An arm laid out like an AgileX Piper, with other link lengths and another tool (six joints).
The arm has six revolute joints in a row. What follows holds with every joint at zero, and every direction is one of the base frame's.
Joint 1 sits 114.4 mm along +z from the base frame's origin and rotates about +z.
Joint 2 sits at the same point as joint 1 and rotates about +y.
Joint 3 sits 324.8 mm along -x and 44.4 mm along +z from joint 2 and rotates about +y.
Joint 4 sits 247.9 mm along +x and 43.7 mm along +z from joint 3 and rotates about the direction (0.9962, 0, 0.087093).
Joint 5 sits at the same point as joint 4 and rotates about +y.
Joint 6 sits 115.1 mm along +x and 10.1 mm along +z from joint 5 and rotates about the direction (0.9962, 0, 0.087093).
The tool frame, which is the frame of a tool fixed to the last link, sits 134.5 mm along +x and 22.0 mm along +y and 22.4 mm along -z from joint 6; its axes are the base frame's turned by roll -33.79, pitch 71.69 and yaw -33.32 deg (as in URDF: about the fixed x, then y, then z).
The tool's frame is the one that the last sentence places.
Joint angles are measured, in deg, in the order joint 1, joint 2, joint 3, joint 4, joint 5, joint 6. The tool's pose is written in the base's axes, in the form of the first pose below.
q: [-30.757 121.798 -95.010 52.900 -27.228 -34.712]
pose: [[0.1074 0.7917 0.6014], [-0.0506 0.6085 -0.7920], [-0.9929 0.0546 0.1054]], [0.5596 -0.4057 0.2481]
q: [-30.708 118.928 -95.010 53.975 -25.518 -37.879]
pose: [[0.1065 0.7793 0.6176], [-0.0766 0.6257 -0.7763], [-0.9914 0.0353 0.1264]], [0.5551 -0.3982 0.2749]
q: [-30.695 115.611 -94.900 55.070 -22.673 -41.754]
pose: [[0.0968 0.7564 0.6469], [-0.1038 0.6541 -0.7492], [-0.9899 0.0054 0.1419]], [0.5500 -0.3865 0.3026]
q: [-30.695 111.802 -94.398 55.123 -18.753 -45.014]
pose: [[0.0851 0.7184 0.6904], [-0.1337 0.6949 -0.7065], [-0.9874 -0.0322 0.1552]], [0.5444 -0.3690 0.3306]
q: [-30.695 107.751 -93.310 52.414 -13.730 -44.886]
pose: [[0.0811 0.6611 0.7459], [-0.1535 0.7477 -0.6460], [-0.9848 -0.0621 0.1621]], [0.5393 -0.3448 0.3553]
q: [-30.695 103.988 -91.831 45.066 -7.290 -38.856]
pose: [[0.0740 0.5820 0.8098], [-0.1446 0.8097 -0.5687], [-0.9867 -0.0750 0.1441]], [0.5353 -0.3142 0.3692]
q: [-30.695 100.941 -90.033 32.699 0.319 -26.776]
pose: [[0.0259 0.4998 0.8657], [-0.0981 0.8631 -0.4954], [-0.9948 -0.0721 0.0714]], [0.5289 -0.2836 0.3629]
